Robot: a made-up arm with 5 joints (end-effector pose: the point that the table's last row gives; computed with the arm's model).
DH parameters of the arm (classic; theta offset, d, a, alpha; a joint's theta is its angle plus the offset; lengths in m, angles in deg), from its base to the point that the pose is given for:
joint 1: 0 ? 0.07 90
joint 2: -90 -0.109 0.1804 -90
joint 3: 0 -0.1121 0.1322 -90
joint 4: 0 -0.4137 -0.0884 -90
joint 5: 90 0.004 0.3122 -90
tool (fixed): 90 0.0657 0 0
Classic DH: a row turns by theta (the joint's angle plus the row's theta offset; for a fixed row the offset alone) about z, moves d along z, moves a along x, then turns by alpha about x.
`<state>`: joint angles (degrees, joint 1 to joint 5).
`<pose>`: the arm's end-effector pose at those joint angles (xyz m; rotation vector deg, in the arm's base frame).
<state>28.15 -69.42 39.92 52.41 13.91</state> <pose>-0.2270 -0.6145 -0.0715 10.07 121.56 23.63</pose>
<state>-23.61 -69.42 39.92 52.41 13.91</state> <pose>-0.6232 -0.2021 -0.0715 61.40 103.76 -7.34</pose>
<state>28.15 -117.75 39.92 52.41 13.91</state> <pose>-0.2461 -0.6247 0.4408 5.95 165.02 -6.58</pose>
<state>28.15 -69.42 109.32 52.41 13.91</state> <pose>-0.7721 -0.0367 -0.1496 90.46 100.58 5.10</pose>
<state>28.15 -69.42 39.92 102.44 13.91</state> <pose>-0.3879 -0.5646 -0.1641 14.61 168.80 39.96</pose>
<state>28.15 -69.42 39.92 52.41 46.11</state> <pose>-0.0996 -0.5021 -0.1209 -8.55 110.17 56.37</pose>
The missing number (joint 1, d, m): 0.2088
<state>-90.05 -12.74 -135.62 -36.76 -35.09</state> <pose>0.4991 -0.0749 0.6503 -58.35 65.95 -19.16</pose>
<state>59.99 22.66 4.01 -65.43 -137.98</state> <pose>0.2192 0.1760 -0.1466 -120.42 -19.20 -112.06</pose>
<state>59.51 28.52 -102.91 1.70 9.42</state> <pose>-0.4252 -0.0557 0.5925 -84.92 -68.20 11.04</pose>
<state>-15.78 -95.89 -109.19 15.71 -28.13</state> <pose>0.6587 0.0436 0.2687 -60.45 90.64 44.68</pose>
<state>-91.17 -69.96 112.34 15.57 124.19</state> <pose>0.0310 0.3297 0.0977 45.29 47.13 -62.93</pose>
